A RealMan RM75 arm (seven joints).
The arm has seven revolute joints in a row. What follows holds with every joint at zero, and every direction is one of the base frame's.
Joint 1 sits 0.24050 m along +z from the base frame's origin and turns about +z.
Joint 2 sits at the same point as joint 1 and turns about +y.
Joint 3 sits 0.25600 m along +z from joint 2 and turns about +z.
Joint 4 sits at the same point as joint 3 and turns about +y.
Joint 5 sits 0.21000 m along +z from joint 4 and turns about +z.
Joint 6 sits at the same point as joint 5 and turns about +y.
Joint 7 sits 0.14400 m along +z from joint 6 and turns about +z.
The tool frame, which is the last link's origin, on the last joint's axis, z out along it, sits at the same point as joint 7; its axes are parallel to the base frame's.
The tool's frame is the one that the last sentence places.
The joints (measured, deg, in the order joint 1, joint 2, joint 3, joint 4, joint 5, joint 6, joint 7), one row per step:
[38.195 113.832 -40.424 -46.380 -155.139 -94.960 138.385]
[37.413 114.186 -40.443 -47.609 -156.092 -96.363 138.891]
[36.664 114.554 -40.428 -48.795 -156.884 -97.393 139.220]
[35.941 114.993 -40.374 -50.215 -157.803 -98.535 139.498]
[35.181 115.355 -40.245 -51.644 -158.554 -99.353 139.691]
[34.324 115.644 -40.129 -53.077 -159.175 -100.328 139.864]
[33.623 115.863 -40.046 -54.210 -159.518 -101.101 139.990]
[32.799 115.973 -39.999 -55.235 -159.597 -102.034 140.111]
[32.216 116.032 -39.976 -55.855 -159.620 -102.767 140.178]
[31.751 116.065 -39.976 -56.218 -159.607 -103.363 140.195]
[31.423 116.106 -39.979 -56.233 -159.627 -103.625 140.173]
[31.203 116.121 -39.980 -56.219 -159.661 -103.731 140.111]
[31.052 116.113 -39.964 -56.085 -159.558 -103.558 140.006]
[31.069 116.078 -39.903 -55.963 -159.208 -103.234 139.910]
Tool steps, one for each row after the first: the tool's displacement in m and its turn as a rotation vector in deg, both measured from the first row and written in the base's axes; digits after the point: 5 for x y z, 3 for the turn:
[0.00268 -0.00627 0.00117 -0.862 -0.508 -1.065]
[0.00515 -0.01151 0.00221 -1.384 -0.989 -1.871]
[0.00708 -0.01667 0.00357 -1.908 -1.567 -2.566]
[0.00939 -0.02100 0.00567 -1.995 -2.160 -3.151]
[0.01189 -0.02600 0.00821 -2.135 -2.640 -3.832]
[0.01365 -0.02996 0.01018 -2.196 -2.902 -4.351]
[0.01568 -0.03475 0.01236 -2.345 -2.920 -4.999]
[0.01709 -0.03847 0.01366 -2.576 -2.844 -5.503]
[0.01828 -0.04168 0.01435 -2.865 -2.709 -5.927]
[0.01957 -0.04414 0.01403 -3.127 -2.578 -6.295]
[0.02062 -0.04570 0.01387 -3.271 -2.536 -6.500]
[0.02158 -0.04631 0.01352 -3.193 -2.452 -6.553]
[0.02145 -0.04528 0.01334 -2.835 -2.229 -6.340]

